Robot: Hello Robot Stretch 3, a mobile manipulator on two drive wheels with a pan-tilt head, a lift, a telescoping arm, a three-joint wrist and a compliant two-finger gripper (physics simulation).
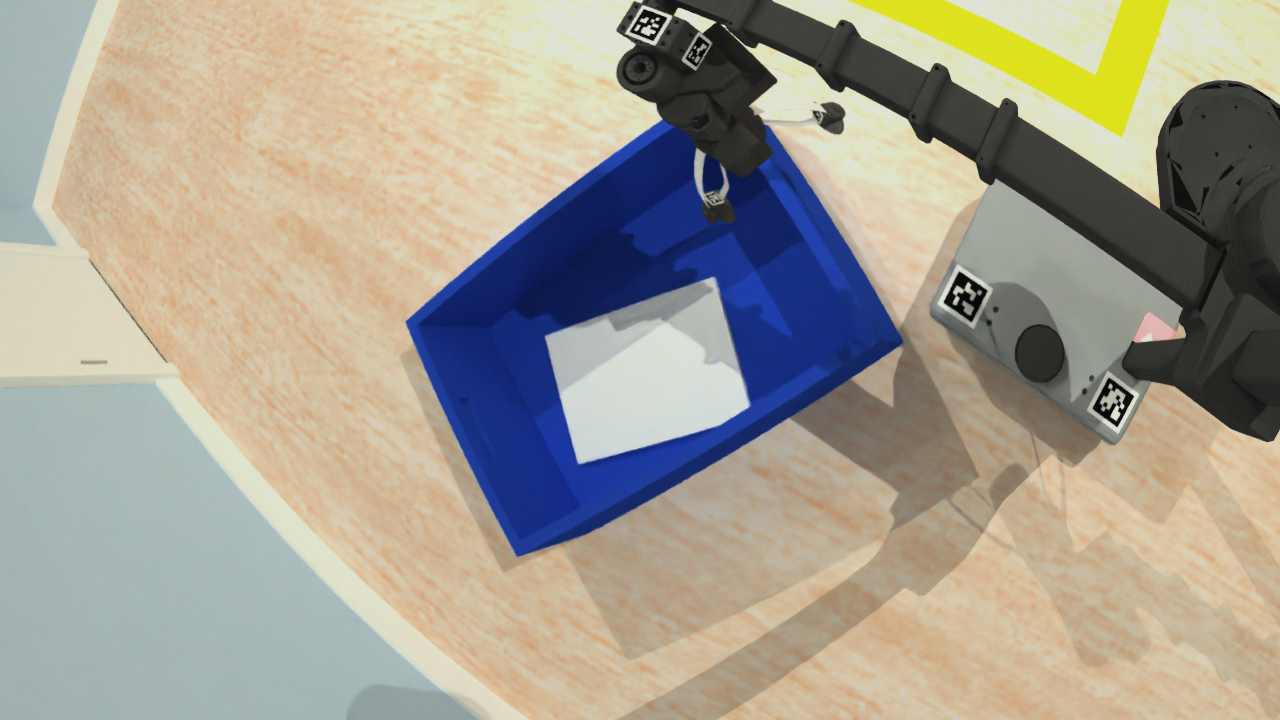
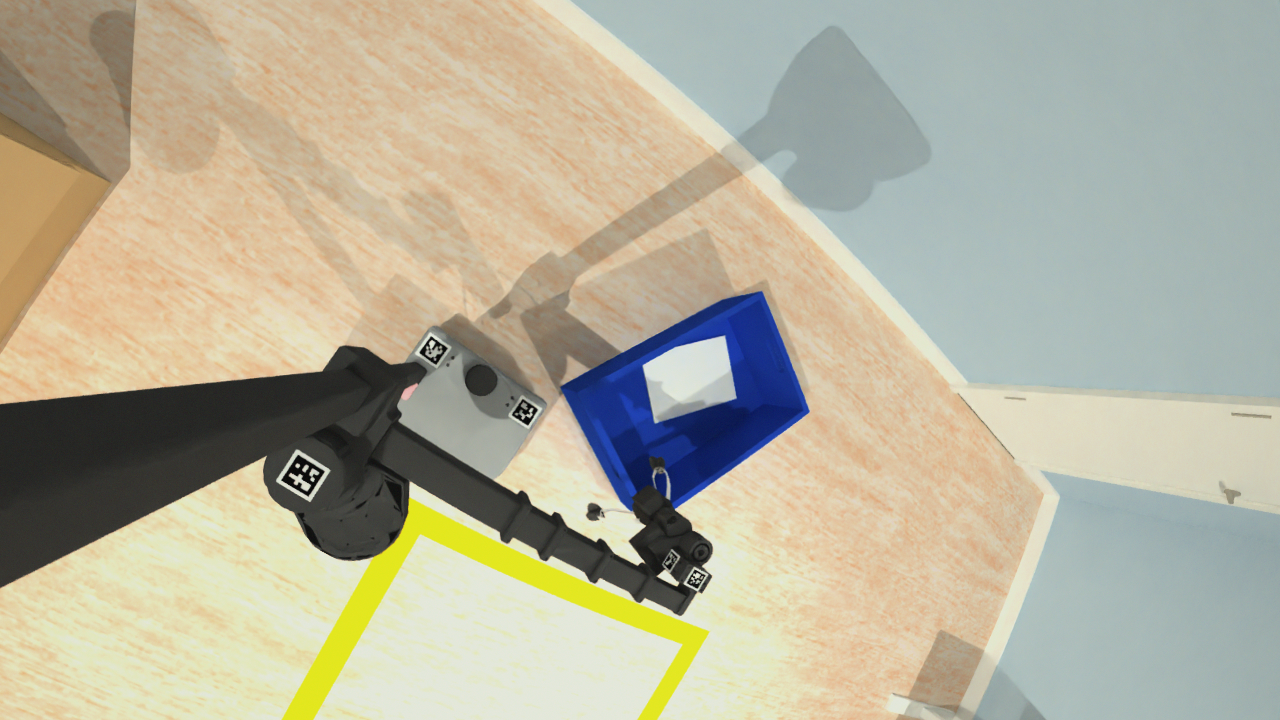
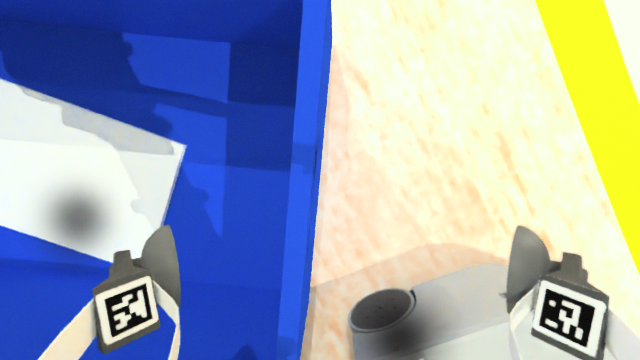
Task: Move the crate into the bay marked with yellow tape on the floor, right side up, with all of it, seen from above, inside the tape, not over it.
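Where they show: gripper, between the fingertips: (image 1: 781, 165) (image 2: 622, 485); robot's base, origin of its link: (image 1: 1037, 351) (image 2: 479, 378).
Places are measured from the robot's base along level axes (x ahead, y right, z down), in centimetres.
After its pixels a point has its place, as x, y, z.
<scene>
The blue crate (image 1: 505, 465) {55.5, 58.8, -16.0} (image 2: 787, 376) {49.3, 70.4, -20.4} (image 3: 302, 175) stands upright on the floor, open side up, with a white rectangle (image 1: 653, 385) {35.9, 49.5, -2.8} (image 2: 689, 376) {35.4, 51.0, -2.8} (image 3: 30, 170) on its bottom. It is outside the bay, whose yellow tape (image 1: 984, 42) {-39.5, 28.9, -0.1} (image 2: 554, 577) {-37.8, 50.2, 0.0} (image 3: 605, 110) runs past its near end, apart from it. My gripper (image 1: 773, 163) {-1.4, 37.1, -34.0} (image 2: 626, 488) {-1.4, 37.1, -34.0} (image 3: 338, 253) {-1.4, 37.1, -34.0} is open at the crate's short end nearest my base. Seen from above, one finger is over the crate's inside and the other outside, with the end wall between them. Fingertip height against the rim is hard to tell.
My grey base (image 1: 1065, 259) {-12.3, 2.6, -16.0} (image 2: 474, 429) {-10.2, 5.2, -16.0} (image 3: 460, 300) is close to the crate's near end. My arm (image 1: 1074, 188) {-10.3, 4.5, -69.0} (image 2: 465, 483) {-9.5, 3.2, -69.0} stretches between crate and bay, partly over the tape. Blue-grey walls with a pale skirting stand beyond the crate. A tan box (image 2: 44, 214) {-25.1, -99.2, -16.4} is at the far left.
</scene>
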